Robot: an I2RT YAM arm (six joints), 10 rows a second.
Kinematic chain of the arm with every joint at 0, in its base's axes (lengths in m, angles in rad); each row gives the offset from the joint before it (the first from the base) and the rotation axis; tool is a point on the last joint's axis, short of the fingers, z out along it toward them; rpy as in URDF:
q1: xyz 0 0 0.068 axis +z
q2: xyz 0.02 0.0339 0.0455 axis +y
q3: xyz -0.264 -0.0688 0 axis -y
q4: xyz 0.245 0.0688 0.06 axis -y
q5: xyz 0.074 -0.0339 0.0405 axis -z
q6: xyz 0.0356 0 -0.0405 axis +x
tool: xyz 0 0 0 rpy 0 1.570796 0
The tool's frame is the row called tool.
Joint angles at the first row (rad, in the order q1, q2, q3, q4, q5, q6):
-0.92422, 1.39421, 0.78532, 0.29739, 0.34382, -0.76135
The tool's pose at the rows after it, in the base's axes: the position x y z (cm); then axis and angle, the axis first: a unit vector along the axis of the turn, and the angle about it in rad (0 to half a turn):
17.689, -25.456, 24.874, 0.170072, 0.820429, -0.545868, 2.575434
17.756, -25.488, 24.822, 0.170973, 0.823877, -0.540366, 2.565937
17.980, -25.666, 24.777, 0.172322, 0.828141, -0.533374, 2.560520
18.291, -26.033, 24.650, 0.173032, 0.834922, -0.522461, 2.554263
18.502, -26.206, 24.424, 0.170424, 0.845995, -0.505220, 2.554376
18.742, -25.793, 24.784, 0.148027, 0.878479, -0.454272, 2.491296
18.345, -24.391, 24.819, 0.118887, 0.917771, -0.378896, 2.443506
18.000, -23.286, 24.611, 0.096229, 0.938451, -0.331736, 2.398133
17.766, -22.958, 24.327, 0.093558, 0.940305, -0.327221, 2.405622
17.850, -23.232, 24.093, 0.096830, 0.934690, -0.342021, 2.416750
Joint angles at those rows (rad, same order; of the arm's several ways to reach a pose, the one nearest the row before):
-0.92475, 1.38911, 0.78079, 0.29011, 0.34414, -0.76610
-0.92493, 1.39191, 0.78398, 0.28285, 0.33234, -0.75546
-0.92358, 1.40333, 0.79663, 0.26960, 0.32357, -0.74373
-0.92452, 1.42399, 0.81667, 0.25134, 0.30679, -0.72993
-0.92497, 1.43731, 0.83309, 0.21449, 0.28369, -0.71827
-0.92488, 1.42239, 0.86053, 0.11665, 0.15772, -0.69063
-0.92500, 1.37326, 0.86012, -0.02501, 0.00802, -0.67191
-0.92462, 1.33696, 0.83916, -0.08183, -0.09836, -0.66705
-0.92459, 1.32515, 0.82314, -0.08948, -0.10115, -0.67231
-0.92456, 1.33665, 0.81681, -0.05716, -0.07331, -0.67834

